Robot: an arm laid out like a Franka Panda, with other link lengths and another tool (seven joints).
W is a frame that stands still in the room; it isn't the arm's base.
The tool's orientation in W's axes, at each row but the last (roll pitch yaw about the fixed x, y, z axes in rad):
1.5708, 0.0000, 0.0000
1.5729, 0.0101, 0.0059
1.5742, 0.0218, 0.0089
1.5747, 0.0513, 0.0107
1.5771, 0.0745, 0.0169
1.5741, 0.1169, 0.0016
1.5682, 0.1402, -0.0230
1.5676, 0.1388, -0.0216
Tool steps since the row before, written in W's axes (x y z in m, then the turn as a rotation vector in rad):
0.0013, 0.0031, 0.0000, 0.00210, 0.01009, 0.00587
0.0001, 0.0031, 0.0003, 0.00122, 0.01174, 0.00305
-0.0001, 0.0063, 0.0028, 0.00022, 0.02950, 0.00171
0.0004, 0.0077, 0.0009, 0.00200, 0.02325, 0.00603
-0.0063, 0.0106, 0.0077, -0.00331, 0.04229, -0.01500
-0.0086, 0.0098, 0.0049, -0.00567, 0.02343, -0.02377
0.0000, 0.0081, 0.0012, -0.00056, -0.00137, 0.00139
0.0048, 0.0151, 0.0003, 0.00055, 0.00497, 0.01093
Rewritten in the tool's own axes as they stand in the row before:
0.0013, 0.0000, -0.0031, 0.00210, 0.00587, -0.01009
0.0001, 0.0003, -0.0031, 0.00126, 0.00304, -0.01174
-0.0001, 0.0028, -0.0063, 0.00045, 0.00162, -0.02950
0.0004, 0.0009, -0.0077, 0.00194, 0.00605, -0.02325
-0.0067, 0.0072, -0.0108, -0.00147, -0.01542, -0.04224
-0.0091, 0.0038, -0.0098, -0.00282, -0.02434, -0.02336
-0.0004, 0.0012, -0.0081, -0.00072, 0.00130, 0.00139
0.0044, 0.0010, -0.0152, -0.00107, 0.01090, -0.00495

